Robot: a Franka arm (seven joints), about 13 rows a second.
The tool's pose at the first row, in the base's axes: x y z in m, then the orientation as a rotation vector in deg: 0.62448 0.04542 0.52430 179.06 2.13 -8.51
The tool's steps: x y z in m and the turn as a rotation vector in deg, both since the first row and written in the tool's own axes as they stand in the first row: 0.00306 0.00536 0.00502 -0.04 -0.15 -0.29; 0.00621 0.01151 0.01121 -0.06 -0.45 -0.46; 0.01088 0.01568 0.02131 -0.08 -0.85 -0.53; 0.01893 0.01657 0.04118 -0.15 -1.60 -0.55; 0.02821 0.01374 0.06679 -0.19 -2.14 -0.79
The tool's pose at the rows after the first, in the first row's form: 0.62718 0.04006 0.51907 179.01 2.58 -8.75; 0.62988 0.03390 0.51268 178.97 2.85 -9.21; 0.63367 0.02970 0.50224 178.92 2.95 -9.84; 0.63982 0.02873 0.48170 178.77 2.98 -11.00; 0.64657 0.03142 0.45530 178.67 3.35 -11.84
